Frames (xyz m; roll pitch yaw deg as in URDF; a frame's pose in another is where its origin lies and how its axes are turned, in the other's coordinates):
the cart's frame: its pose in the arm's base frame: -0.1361 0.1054 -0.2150 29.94 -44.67 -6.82
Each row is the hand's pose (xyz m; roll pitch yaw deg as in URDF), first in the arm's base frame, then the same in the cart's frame.
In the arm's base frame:
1: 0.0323 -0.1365 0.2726 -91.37 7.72 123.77
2: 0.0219 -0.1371 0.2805 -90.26 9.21 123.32
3: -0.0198 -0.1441 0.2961 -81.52 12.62 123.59
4: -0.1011 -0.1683 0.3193 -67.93 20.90 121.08
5: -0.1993 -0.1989 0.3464 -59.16 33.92 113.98
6: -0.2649 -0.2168 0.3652 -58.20 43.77 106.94
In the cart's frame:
1: 0.4821 -0.0865 0.2910 -39.27 3.76 123.65
2: 0.4804 -0.0817 0.3031 -38.03 5.03 124.56
3: 0.4625 -0.0722 0.3433 -29.04 6.90 127.44
4: 0.4235 -0.0658 0.4219 -13.77 13.78 132.72
5: 0.3757 -0.0597 0.5167 1.03 26.15 140.69
6: 0.3442 -0.0531 0.5795 10.30 35.37 148.23

